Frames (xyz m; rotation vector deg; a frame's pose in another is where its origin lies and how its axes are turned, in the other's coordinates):
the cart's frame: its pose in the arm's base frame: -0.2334 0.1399 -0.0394 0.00 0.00 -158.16
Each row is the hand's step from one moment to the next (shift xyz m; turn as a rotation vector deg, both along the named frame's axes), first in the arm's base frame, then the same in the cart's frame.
Working: the arm's base frame: its pose in the cart's frame: -0.1646 0.2167 0.0394 0.00 0.00 158.16

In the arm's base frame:
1: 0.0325 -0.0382 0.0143 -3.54 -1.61 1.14
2: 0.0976 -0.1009 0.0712 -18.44 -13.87 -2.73
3: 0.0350 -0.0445 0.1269 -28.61 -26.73 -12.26
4: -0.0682 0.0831 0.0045 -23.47 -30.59 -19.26
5: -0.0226 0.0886 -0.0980 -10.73 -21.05 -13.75
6: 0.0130 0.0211 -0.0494 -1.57 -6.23 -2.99
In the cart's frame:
1: -0.0160 0.0475 0.0143 3.88 0.18 1.14
2: -0.0531 0.1300 0.0712 22.28 6.01 -2.73
3: -0.0159 0.0543 0.1269 36.50 14.17 -12.26
4: 0.0324 -0.1025 0.0045 33.17 19.66 -19.26
5: -0.0120 -0.0906 -0.0980 17.79 15.55 -13.75
6: -0.0199 -0.0147 -0.0494 3.77 5.20 -2.99

